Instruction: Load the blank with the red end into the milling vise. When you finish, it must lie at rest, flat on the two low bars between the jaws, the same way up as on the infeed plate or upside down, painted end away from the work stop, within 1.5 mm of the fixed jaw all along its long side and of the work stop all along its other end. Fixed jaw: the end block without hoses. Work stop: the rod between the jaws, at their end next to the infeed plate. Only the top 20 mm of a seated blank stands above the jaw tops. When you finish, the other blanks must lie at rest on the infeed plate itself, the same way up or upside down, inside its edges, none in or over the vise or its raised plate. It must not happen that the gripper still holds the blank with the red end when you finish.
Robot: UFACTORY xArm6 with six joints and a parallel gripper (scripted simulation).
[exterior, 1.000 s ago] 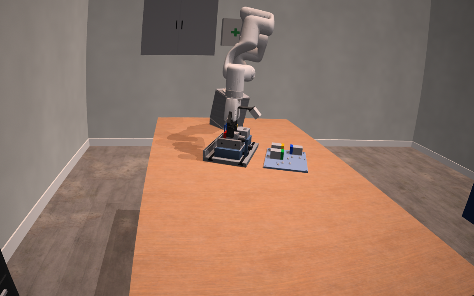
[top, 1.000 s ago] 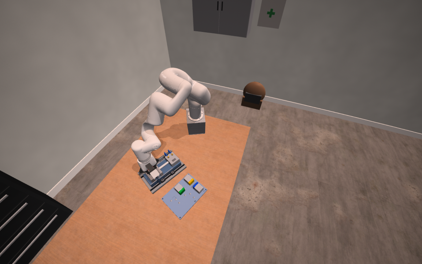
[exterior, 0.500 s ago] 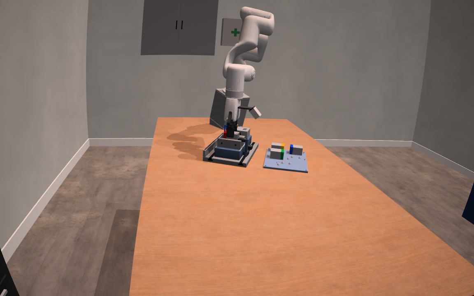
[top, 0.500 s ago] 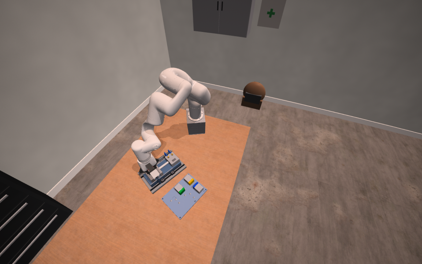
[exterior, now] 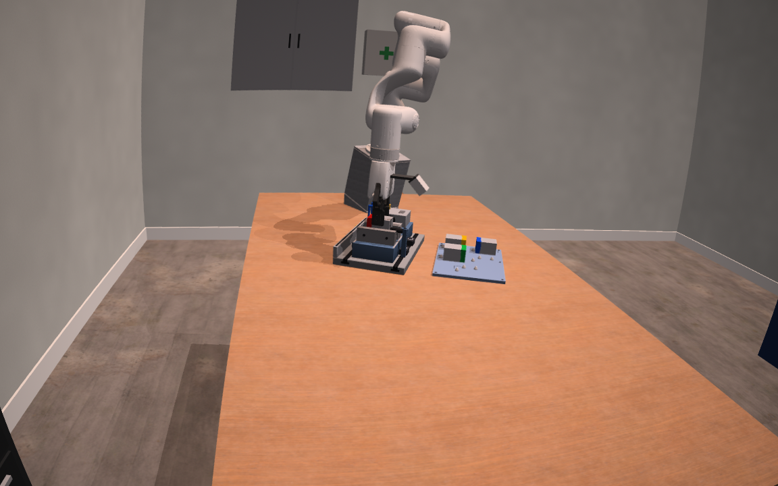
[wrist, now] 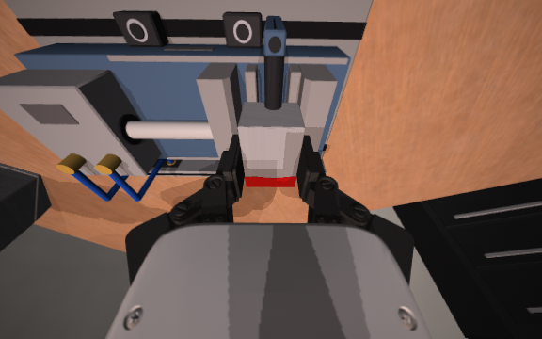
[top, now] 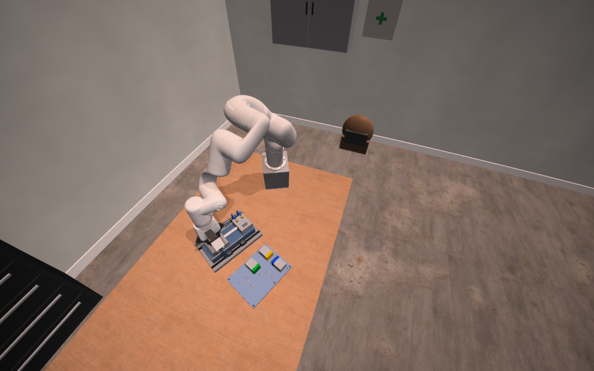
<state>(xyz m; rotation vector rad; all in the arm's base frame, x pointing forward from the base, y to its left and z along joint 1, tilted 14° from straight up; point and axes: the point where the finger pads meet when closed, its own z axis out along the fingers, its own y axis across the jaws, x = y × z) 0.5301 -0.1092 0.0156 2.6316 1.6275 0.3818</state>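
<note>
Now: the red-ended blank 20 mm below my hand. Round my hand: fixed jaw (50 mm below, 30 mm ahead, 10 mm to the right); then moving jaw (50 mm below, 30 mm behind, 20 mm to the left); then dark work stop rod (40 mm to the left, 30 mm below, 20 mm ahead).
</note>
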